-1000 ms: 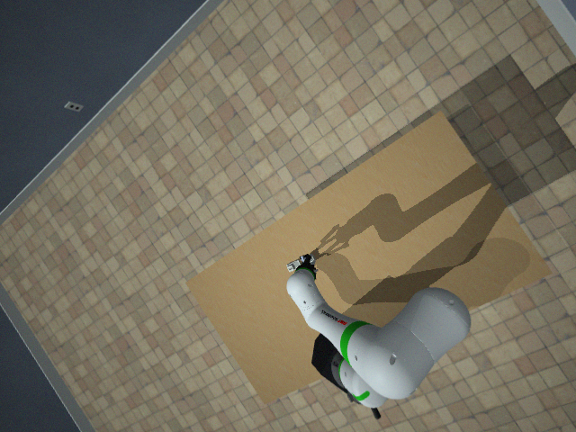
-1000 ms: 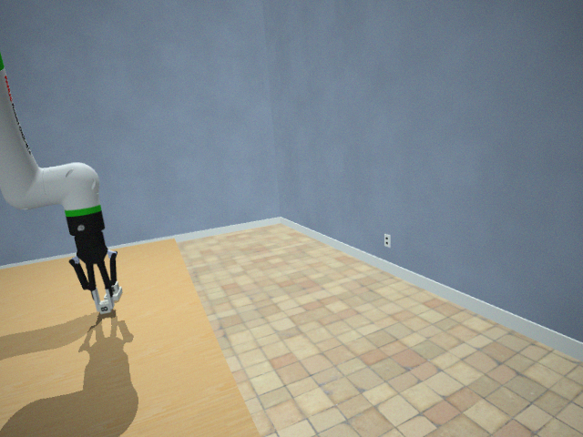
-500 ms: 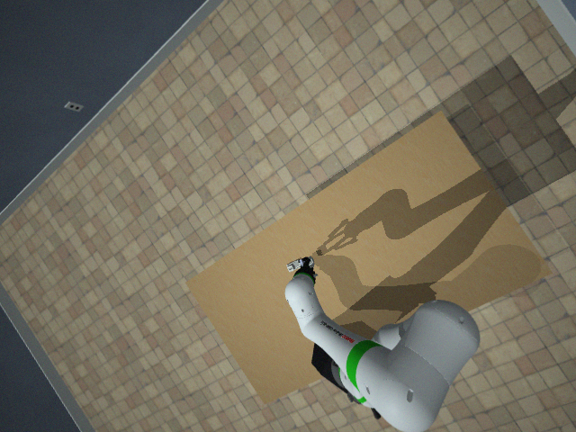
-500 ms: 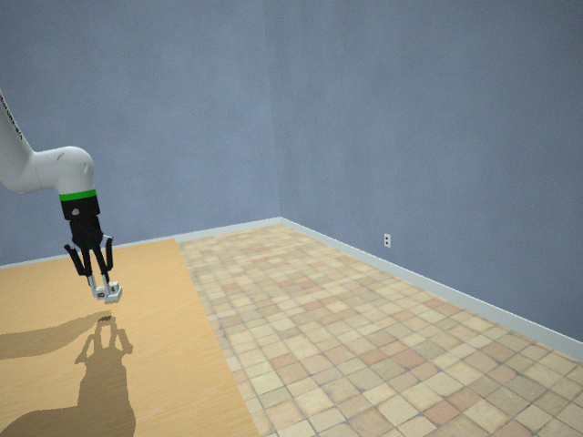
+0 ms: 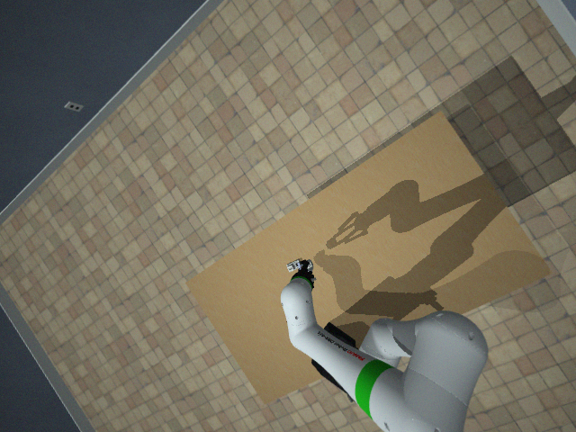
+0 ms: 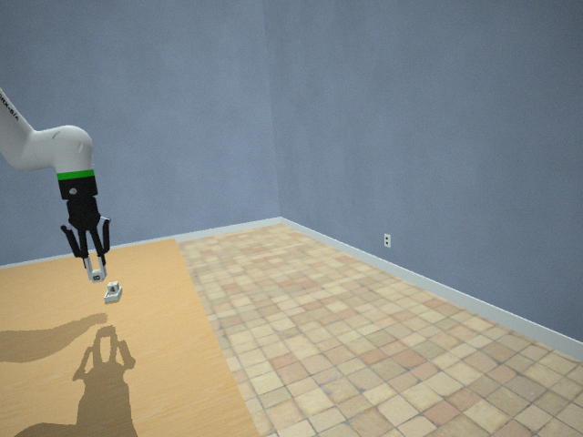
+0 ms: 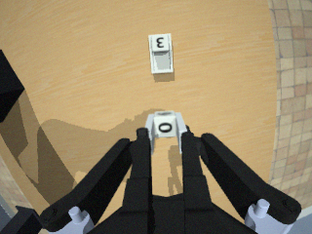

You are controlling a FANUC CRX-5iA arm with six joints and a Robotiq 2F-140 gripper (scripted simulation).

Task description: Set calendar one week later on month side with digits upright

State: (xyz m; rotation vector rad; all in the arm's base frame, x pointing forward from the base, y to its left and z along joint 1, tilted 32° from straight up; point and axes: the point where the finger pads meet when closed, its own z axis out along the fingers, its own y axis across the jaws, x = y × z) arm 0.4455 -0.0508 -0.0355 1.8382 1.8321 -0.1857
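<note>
Right now my hand is 130 mm above the white tray, 110 mm to the right of it and 10 mm short of it.
</note>
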